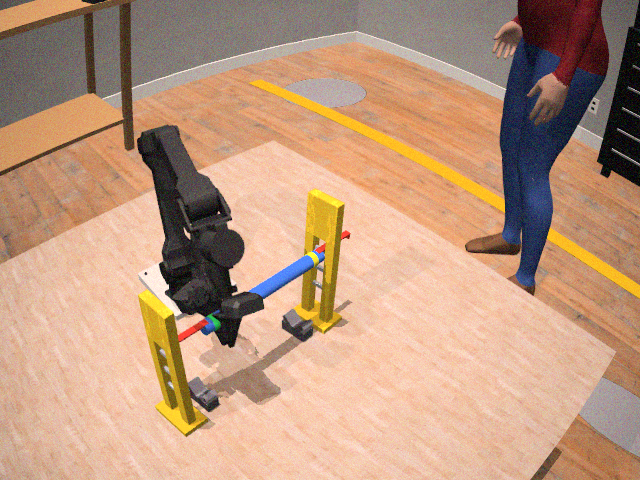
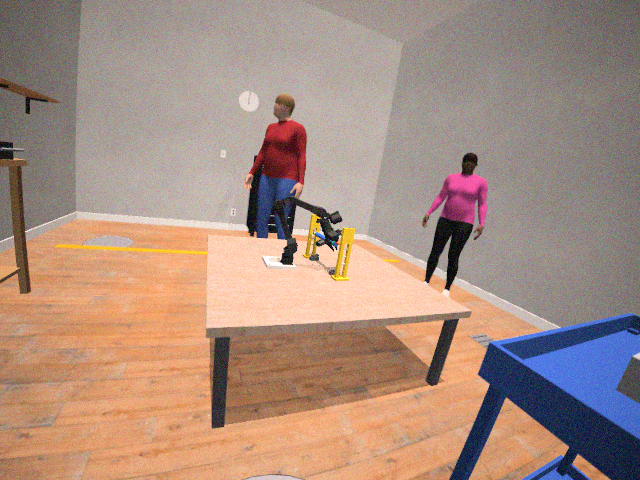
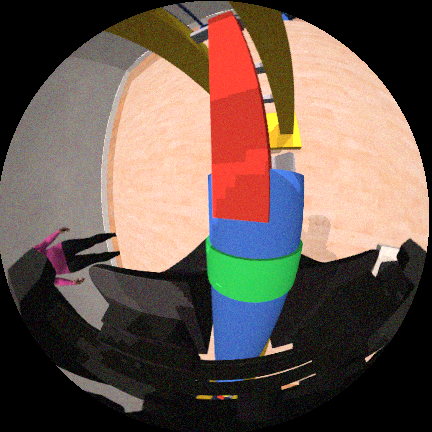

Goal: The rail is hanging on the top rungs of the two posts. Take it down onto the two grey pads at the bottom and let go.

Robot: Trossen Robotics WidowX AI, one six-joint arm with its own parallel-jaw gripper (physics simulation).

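Places are measured from the arm's base along level axes (x ahead, y left, z up), in metres.
Pixels of known places: gripper, between the fingertips: (image 1: 228, 346) (image 2: 335, 251); arm's base, origin of its link: (image 2: 286, 263) (image 3: 385, 276).
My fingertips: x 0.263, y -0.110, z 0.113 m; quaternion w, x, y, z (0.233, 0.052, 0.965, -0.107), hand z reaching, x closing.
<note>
Ahead of a thing's pixels: the offset from my fingertips to its top centre. "spot": to the spot under its first point. Level surfaces: height alone.
The rail @[dx -0.019, dy +0.116, dz +0.063 m] (image 1: 285, 276) (image 2: 321, 237) (image 3: 256, 232) is a blue bar with a green and a yellow band and flat red end tongues. My gripper (image 1: 235, 311) (image 2: 328, 240) (image 3: 233, 234) is shut on it beside the green band, high above the table. The far yellow post @[spot: dx -0.006, dy +0.265, dz +0.141 m] (image 1: 324, 214) (image 2: 314, 223) has the yellow-band tongue through its opening, sticking out beyond. The green-band tongue reaches the near yellow post (image 1: 157, 321) (image 2: 347, 237) (image 3: 282, 80); whether it touches a rung is unclear. One grey pad @[dx -0.014, dy +0.213, dz -0.087 m] (image 1: 298, 324) stands by the far post, the other grey pad @[dx -0.022, dy -0.063, dz -0.087 m] (image 1: 204, 395) (image 3: 285, 161) by the near post.
The posts stand on the wooden table @[dz -0.130 m] (image 1: 413, 372) (image 2: 289, 304). The arm's white base plate (image 1: 155, 286) (image 2: 271, 262) is beside them. A person in red (image 1: 563, 31) (image 2: 285, 144) and a person in pink (image 2: 465, 196) stand beyond the table. A blue cart (image 2: 568, 335) is at the right.
</note>
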